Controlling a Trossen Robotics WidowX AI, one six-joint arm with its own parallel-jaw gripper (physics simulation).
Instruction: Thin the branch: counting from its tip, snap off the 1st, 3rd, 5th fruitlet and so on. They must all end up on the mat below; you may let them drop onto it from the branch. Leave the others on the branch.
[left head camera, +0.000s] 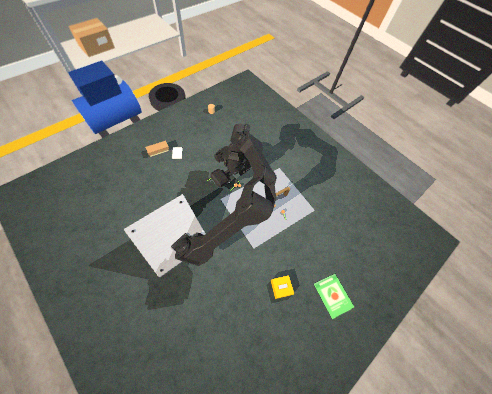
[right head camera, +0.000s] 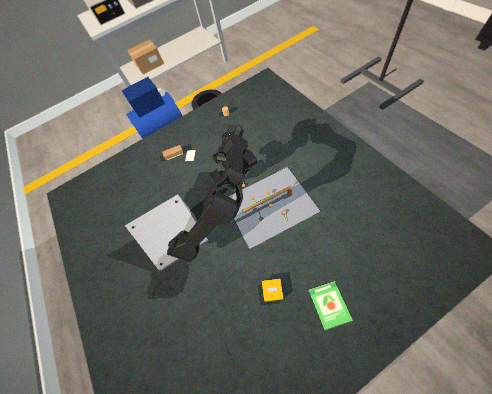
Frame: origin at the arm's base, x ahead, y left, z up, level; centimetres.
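Seen in the pictures: gripper, fingertip midpoint: (left head camera: 234, 178); arm's base, link origin: (left head camera: 184, 245) (right head camera: 181, 242).
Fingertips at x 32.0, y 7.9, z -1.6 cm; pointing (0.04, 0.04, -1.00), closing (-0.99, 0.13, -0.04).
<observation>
Offsets run from my fingertips to a thing's top centre. "*": to the spot under its first point. Level surfaces: height alone.
The brown branch (left head camera: 283, 191) (right head camera: 268, 200) stands over the pale grey mat {dz -3.4 cm} (left head camera: 260, 237) (right head camera: 255, 239). In the right view, orange fruitlets {dx -2.3, dy -13.4, dz +4.1 cm} (right head camera: 252, 198) {dx +2.9, dy -16.3, dz +6.8 cm} (right head camera: 268, 192) {dx +0.9, dy -18.7, dz +4.2 cm} (right head camera: 270, 205) show along it. A fruitlet with a green stem {dx +3.7, dy -24.2, dz -2.0 cm} (left head camera: 283, 212) (right head camera: 285, 213) lies on the mat. Orange fruitlets {* dx -0.1, dy -2.1, dz -2.5 cm} (left head camera: 237, 185) (right head camera: 243, 185) lie close together at or just past the mat's far left edge. Another green stem {* dx -6.1, dy +8.3, dz -3.3 cm} (left head camera: 209, 180) shows beside my gripper (left head camera: 217, 178), left of the mat. My gripper is open and empty, low near that stem; the arm hides it in the right view.
A white plate (left head camera: 160, 235) (right head camera: 155, 230) lies under the arm's base. A yellow box {dx -17.9, dy -40.8, dz -0.5 cm} (left head camera: 282, 287) (right head camera: 272, 290) and a green card {dx -7.1, dy -55.4, dz -3.3 cm} (left head camera: 334, 296) (right head camera: 330, 305) lie at the near side. An orange block {dx -12.1, dy +34.4, dz -0.6 cm} (left head camera: 157, 148) (right head camera: 172, 152), white card {dx -6.9, dy +28.2, dz -3.5 cm} (left head camera: 177, 153) (right head camera: 190, 155) and small orange cylinder {dx +21.3, dy +36.8, dz -0.1 cm} (left head camera: 211, 109) (right head camera: 225, 111) are beyond.
</observation>
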